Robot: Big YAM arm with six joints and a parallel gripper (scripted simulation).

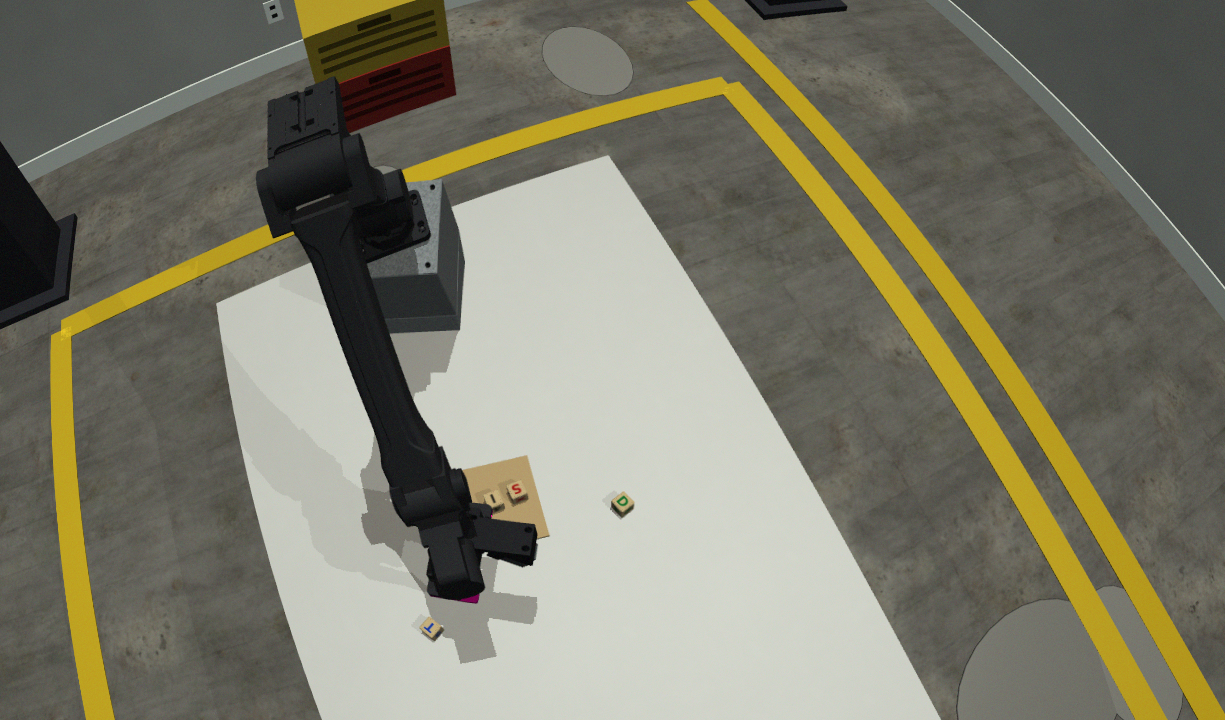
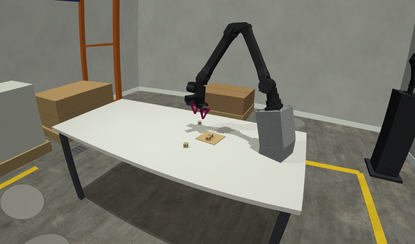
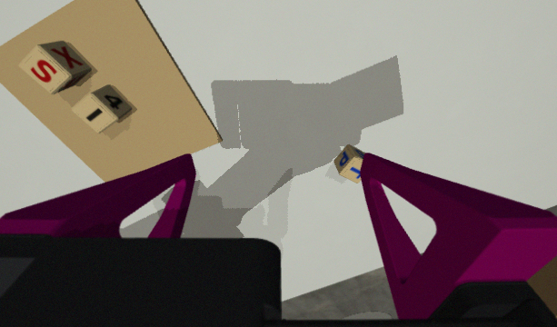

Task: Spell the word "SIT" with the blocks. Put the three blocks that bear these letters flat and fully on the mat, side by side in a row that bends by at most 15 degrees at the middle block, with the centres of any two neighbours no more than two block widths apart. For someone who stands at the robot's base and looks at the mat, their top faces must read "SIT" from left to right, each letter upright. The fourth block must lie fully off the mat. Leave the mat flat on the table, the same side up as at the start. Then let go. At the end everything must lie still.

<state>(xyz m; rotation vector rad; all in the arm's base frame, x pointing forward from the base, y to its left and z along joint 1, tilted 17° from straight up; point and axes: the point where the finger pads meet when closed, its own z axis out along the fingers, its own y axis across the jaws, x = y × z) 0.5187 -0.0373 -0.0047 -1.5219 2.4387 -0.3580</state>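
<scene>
My gripper is now 4 cm short of the T block, 9 cm to the left of it and 10 cm above it. Round my hand: S block: 13 cm behind, 11 cm to the left, 9 cm below; then I block: 12 cm behind, 7 cm to the left, 9 cm below; then tan mat: 12 cm behind, 7 cm to the left, 11 cm below.
</scene>
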